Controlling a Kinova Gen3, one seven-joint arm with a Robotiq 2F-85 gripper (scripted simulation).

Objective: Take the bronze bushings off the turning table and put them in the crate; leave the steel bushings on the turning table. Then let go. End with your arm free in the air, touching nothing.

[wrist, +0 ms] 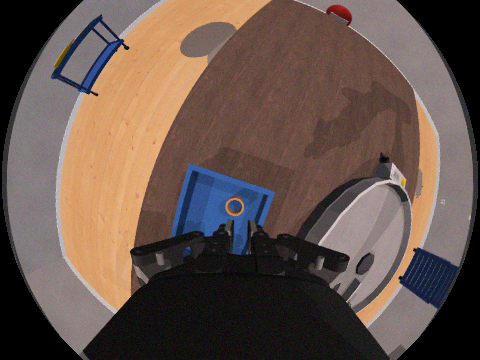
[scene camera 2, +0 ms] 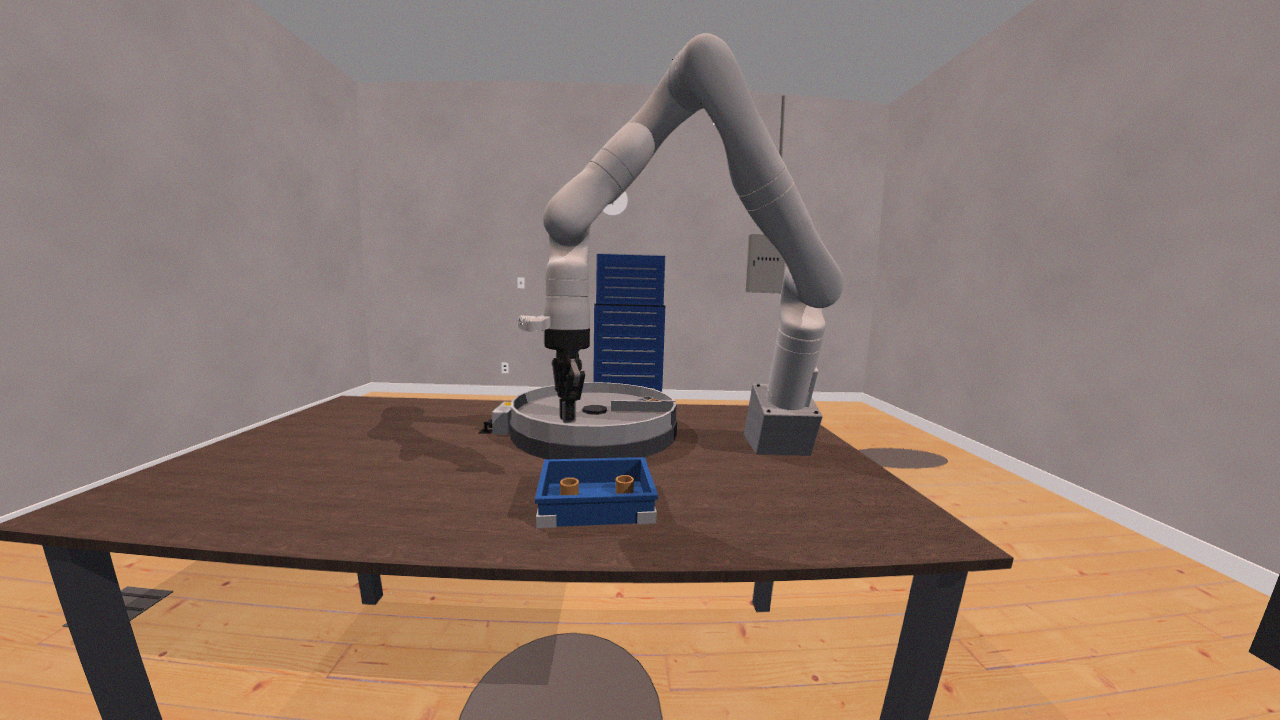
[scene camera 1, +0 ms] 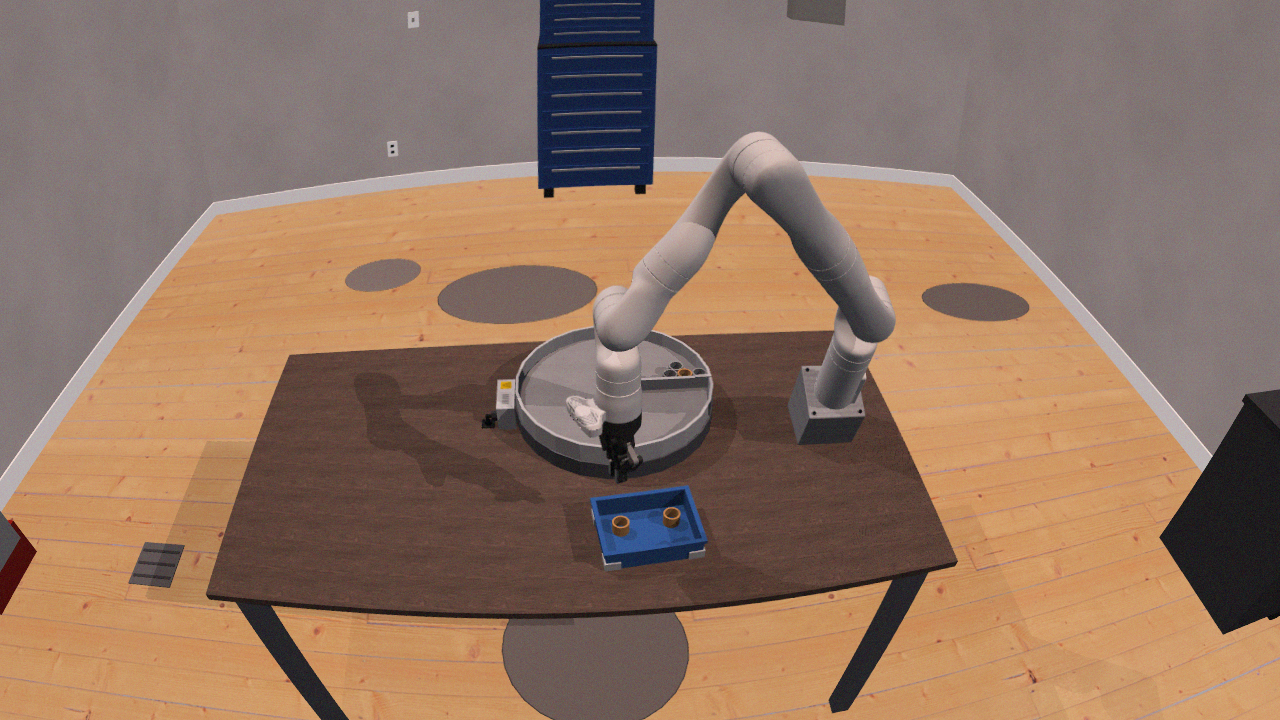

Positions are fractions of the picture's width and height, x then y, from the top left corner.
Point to a blue crate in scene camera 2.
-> At 0.47, 0.66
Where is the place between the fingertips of my gripper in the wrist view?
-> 0.50, 0.63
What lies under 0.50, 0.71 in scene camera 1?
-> A blue crate.
